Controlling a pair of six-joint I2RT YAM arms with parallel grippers.
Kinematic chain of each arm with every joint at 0, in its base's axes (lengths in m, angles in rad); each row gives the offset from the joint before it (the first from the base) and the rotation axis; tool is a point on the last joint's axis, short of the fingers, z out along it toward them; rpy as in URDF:
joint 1: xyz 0 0 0.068 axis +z
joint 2: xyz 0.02 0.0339 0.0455 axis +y
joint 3: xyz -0.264 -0.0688 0 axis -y
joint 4: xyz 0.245 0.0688 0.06 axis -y
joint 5: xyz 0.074 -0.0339 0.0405 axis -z
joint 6: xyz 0.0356 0 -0.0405 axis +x
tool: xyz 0 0 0 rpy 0 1.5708 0
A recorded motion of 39 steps. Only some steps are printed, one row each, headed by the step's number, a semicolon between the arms.
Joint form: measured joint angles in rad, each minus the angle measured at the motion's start. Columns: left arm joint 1, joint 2, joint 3, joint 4, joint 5, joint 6; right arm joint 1, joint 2, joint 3, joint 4, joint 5, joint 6.
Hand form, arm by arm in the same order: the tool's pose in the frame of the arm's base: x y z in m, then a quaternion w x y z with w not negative. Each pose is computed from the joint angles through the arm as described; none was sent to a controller.
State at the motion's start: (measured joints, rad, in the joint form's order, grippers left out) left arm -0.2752 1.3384 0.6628 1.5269 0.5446 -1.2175; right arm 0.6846 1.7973 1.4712 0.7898 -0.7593 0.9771
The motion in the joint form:
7: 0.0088 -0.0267 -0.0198 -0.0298 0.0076 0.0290; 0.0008 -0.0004 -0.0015 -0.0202 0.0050 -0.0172
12: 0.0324 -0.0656 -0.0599 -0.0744 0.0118 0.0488; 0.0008 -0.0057 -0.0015 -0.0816 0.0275 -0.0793
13: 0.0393 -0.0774 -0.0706 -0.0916 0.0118 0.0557; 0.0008 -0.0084 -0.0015 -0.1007 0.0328 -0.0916
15: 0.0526 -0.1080 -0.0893 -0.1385 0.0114 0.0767; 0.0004 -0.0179 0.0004 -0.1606 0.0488 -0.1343
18: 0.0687 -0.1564 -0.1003 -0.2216 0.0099 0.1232; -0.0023 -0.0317 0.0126 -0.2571 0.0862 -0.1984
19: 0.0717 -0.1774 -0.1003 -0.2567 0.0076 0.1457; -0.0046 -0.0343 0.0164 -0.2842 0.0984 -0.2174
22: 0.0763 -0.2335 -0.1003 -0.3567 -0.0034 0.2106; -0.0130 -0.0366 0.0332 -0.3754 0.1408 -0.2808
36: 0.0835 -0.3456 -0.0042 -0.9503 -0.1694 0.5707; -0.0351 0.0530 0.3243 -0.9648 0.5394 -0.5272
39: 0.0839 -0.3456 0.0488 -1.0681 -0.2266 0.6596; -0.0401 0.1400 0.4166 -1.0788 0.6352 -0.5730
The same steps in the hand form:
7: 0.2385 -0.0844 0.3407 0.60389 0.07225 0.42557 -0.67006; 0.3103 0.2852 0.3916 0.39011 -0.24025 0.53506 0.70979
12: 0.2340 -0.0773 0.3343 0.60736 0.06200 0.44359 -0.65612; 0.3119 0.2857 0.3884 0.40233 -0.23993 0.54980 0.69158
13: 0.2329 -0.0753 0.3324 0.60827 0.05804 0.44959 -0.65154; 0.3120 0.2857 0.3877 0.40336 -0.23895 0.55479 0.68733
15: 0.2300 -0.0713 0.3299 0.61144 0.05105 0.46229 -0.64017; 0.3122 0.2851 0.3866 0.40846 -0.23804 0.56887 0.67297
18: 0.2261 -0.0665 0.3304 0.62076 0.04650 0.47816 -0.61956; 0.3134 0.2832 0.3873 0.42034 -0.23271 0.59058 0.64836
19: 0.2241 -0.0653 0.3321 0.62573 0.04687 0.48259 -0.61104; 0.3143 0.2823 0.3871 0.42445 -0.23065 0.59727 0.64024
22: 0.2187 -0.0628 0.3357 0.63827 0.04692 0.49607 -0.58679; 0.3189 0.2798 0.3849 0.43685 -0.22387 0.62108 0.61098
36: 0.2242 -0.0568 0.3366 0.65980 0.00645 0.62313 -0.41992; 0.3510 0.2763 0.3890 0.48172 -0.14544 0.76811 0.39597
39: 0.2275 -0.0554 0.3433 0.66766 0.00394 0.64504 -0.37166; 0.3694 0.2831 0.3715 0.47397 -0.13325 0.80437 0.33255

